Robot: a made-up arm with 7 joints.
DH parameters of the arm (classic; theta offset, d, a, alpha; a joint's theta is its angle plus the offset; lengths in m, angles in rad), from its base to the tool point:
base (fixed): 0.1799 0 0.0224 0
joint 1: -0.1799 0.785 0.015 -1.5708
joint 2: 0 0.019 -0.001 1.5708
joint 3: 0 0.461 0.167 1.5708
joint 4: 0 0.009 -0.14 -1.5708
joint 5: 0 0.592 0.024 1.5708
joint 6: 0 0.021 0.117 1.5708
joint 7: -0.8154 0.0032 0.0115 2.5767
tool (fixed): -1.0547 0.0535 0 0
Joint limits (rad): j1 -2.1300..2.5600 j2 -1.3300..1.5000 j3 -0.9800..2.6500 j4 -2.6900..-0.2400 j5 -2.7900..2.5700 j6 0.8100..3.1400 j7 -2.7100..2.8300
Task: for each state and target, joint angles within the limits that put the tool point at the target. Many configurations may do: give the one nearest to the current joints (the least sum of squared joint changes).
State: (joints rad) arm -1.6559 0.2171 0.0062 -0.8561 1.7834 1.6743 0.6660
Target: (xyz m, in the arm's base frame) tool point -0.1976 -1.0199 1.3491
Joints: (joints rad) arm -1.7298 0.4265 -0.0412 -1.0432 1.7950 1.7076 0.6595
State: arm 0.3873 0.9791 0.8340 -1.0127 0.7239 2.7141 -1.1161
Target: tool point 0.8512 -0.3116 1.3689
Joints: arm -0.4215 0.8452 0.6963 -0.2400 0.7268 3.1140 -1.1213
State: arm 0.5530 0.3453 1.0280 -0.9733 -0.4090 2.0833 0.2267
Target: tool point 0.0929 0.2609 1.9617
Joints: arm 0.3545 -0.0282 0.7899 -0.3905 -0.3102 1.8340 0.4431
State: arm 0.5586 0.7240 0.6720 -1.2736 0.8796 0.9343 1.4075
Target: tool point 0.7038 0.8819 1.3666
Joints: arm 0.5514 0.7120 0.7272 -0.6813 0.9442 1.2330 1.5034
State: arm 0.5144 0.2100 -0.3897 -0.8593 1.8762 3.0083 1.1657
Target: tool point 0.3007 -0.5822 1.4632
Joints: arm 0.0794 -0.1743 -0.9219 -1.4301 1.9997 3.1400 1.2107
